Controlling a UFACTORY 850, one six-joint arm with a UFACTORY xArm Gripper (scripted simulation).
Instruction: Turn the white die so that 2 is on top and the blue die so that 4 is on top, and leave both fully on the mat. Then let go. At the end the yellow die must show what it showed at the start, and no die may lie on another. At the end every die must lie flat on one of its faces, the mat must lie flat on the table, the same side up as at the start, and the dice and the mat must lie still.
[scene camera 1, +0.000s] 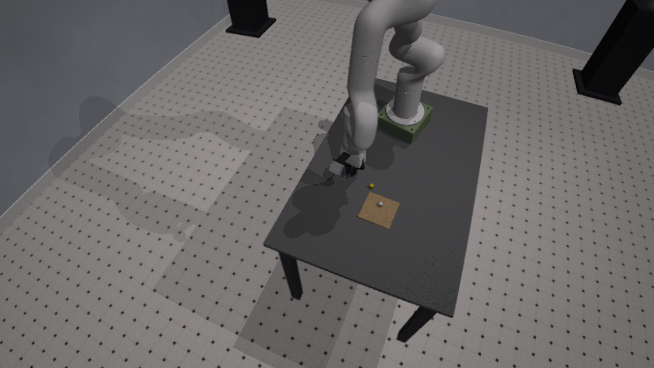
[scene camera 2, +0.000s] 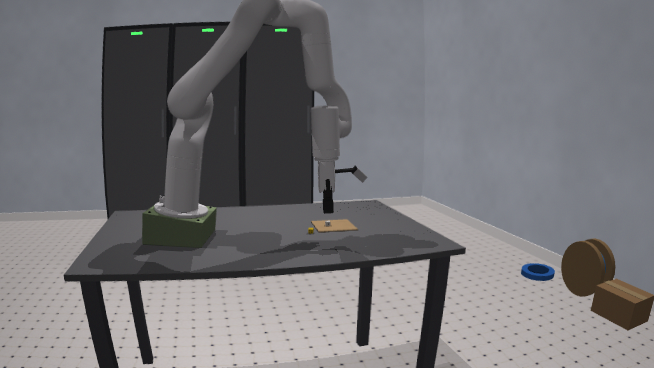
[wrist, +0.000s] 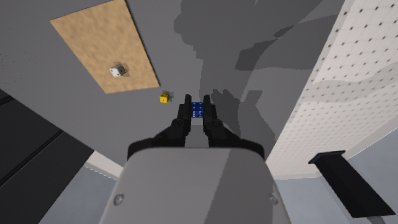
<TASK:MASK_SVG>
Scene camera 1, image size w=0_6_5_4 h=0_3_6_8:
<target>brown mat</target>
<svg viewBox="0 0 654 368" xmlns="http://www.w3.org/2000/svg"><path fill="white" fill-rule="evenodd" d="M369 192L357 217L389 229L400 203Z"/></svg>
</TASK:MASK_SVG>
